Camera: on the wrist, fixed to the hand. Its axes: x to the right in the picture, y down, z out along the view.
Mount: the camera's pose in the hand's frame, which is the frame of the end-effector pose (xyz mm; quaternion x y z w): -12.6 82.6 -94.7 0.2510 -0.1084 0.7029 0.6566
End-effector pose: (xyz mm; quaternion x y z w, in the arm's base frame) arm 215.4 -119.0 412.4 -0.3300 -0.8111 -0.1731 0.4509
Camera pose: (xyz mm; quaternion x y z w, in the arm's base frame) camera 335.7 -118.9 450.9 -0.6924 -0.3929 0.4426 0.4126
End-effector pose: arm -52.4 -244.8 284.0 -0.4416 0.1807 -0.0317 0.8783
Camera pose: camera -105.4 -264.2 171.0 0.0541 0.3259 0.5990 0.7294
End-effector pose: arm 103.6 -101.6 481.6 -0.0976 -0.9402 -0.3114 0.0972
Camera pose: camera 147.4 -95.4 599.9 -0.7344 -0.6375 0.1104 0.2053
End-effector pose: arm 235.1 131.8 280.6 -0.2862 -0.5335 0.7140 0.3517
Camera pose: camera 300.5 159.6 176.2 0.3972 0.0080 -0.8810 0.2569
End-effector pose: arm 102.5 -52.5 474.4 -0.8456 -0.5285 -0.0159 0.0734
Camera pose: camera 175.8 -112.6 557.8 -0.9100 0.2354 0.2655 0.2143
